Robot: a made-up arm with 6 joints.
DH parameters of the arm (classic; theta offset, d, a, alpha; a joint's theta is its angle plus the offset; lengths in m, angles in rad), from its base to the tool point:
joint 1: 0 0.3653 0 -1.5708
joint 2: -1.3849 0 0.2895 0
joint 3: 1.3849 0 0.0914 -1.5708
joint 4: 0 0.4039 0 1.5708
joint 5: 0 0 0.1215 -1.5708
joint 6: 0 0.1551 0 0
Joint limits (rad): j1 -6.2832..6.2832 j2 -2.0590..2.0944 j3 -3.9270..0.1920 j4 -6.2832..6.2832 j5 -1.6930..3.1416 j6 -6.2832..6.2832
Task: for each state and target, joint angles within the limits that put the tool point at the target. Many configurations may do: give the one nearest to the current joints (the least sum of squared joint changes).
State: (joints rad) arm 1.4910 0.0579 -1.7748 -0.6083 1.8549 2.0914
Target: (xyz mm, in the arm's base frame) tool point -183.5 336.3 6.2
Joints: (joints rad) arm 2.1808 0.8972 -1.2868 -0.2527 1.6955 2.0914
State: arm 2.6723 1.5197 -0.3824 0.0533 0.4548 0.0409
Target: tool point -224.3 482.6 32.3
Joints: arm 2.0299 0.6775 -0.9225 0.1497 0.2136 0.0409
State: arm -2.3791 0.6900 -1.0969 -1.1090 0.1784 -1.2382
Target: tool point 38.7 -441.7 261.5
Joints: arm -1.8849 0.0764 -0.5644 -1.4388 -0.4266 -1.2382
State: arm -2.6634 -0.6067 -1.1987 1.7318 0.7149 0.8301
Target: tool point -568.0 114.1 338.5
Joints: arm -3.2938 0.0191 -0.9076 1.7342 0.5270 0.8301
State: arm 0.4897 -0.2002 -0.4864 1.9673 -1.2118 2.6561
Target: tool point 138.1 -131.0 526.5
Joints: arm 0.0825 -0.7032 -0.4502 1.9979 -1.5638 2.6561
